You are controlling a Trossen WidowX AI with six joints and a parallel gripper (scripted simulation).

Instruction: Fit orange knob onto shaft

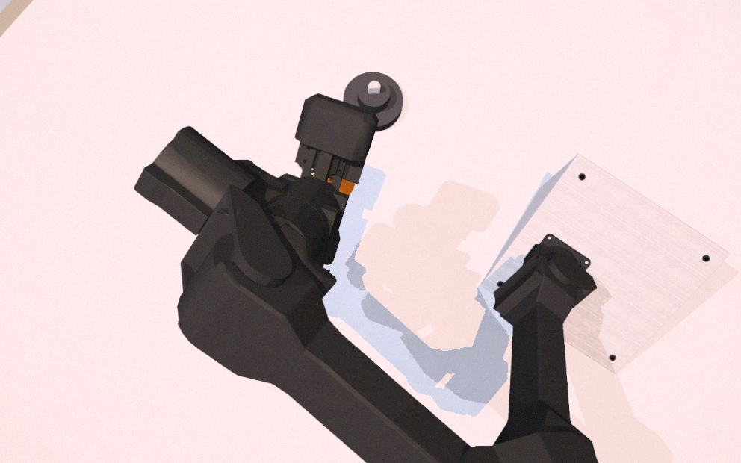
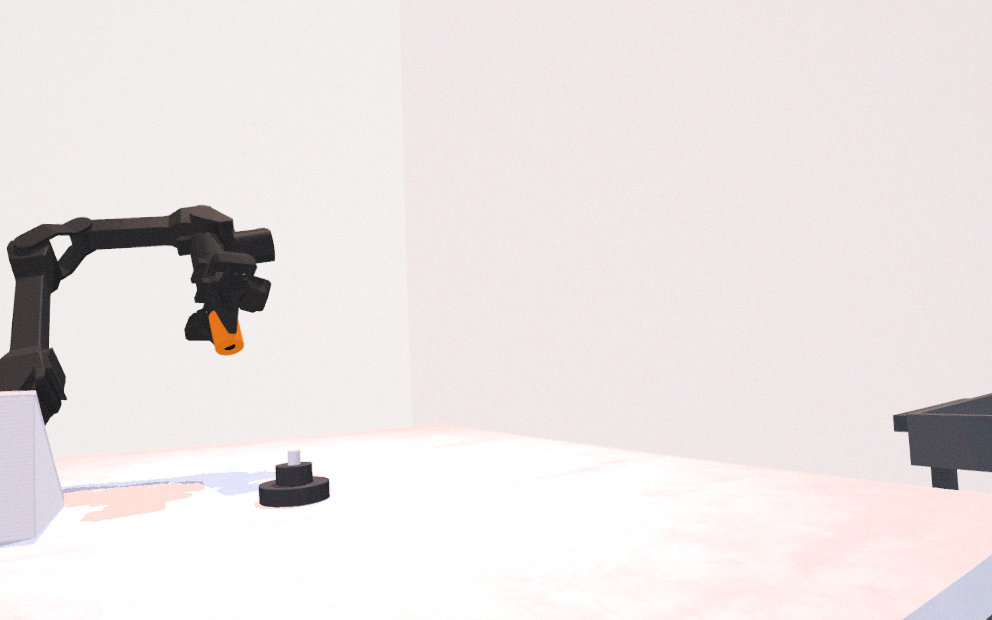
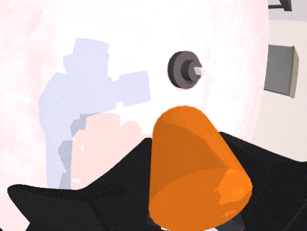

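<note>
The orange knob is 30 mm above my gripper tip and 20 mm to the left of it. From my gripper tip the other things lie so: dark round pedestal: 180 mm to the right, 170 mm below, 60 mm ahead.
</note>
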